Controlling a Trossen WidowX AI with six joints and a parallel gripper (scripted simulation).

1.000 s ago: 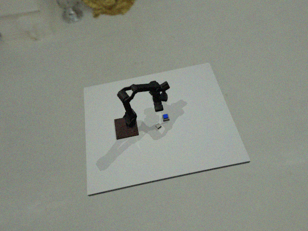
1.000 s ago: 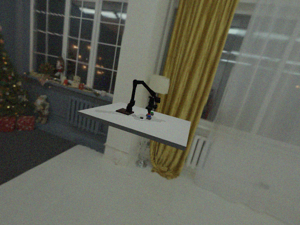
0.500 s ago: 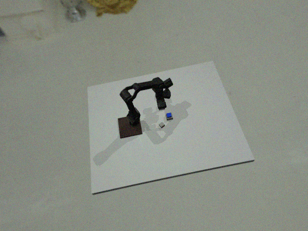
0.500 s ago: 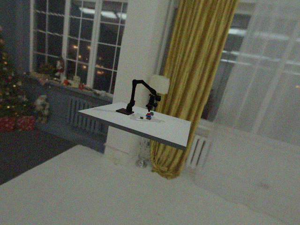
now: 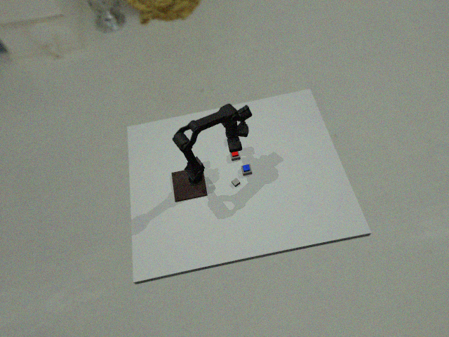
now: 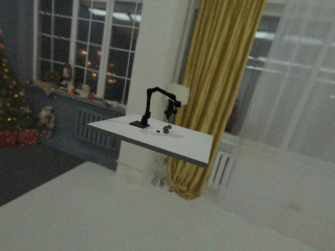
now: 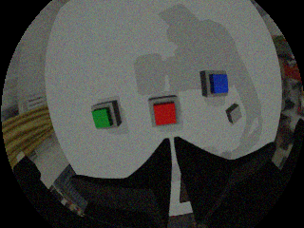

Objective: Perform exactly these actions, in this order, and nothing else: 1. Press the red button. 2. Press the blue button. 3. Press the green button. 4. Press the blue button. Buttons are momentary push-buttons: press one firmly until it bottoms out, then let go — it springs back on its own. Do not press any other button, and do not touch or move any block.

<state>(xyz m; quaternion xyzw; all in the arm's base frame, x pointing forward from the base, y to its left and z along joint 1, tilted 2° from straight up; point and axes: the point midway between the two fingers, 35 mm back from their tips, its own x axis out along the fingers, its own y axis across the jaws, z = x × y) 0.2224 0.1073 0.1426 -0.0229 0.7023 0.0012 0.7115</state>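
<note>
My gripper tip is now 100 mm to the left of the blue button, 90 mm above it and 50 mm short of it. From my gripper tip the other things lie so: green button: 110 mm to the left, 90 mm below; then grey block: 160 mm to the right, 110 mm below, 20 mm behind; then red button: 90 mm below.
</note>
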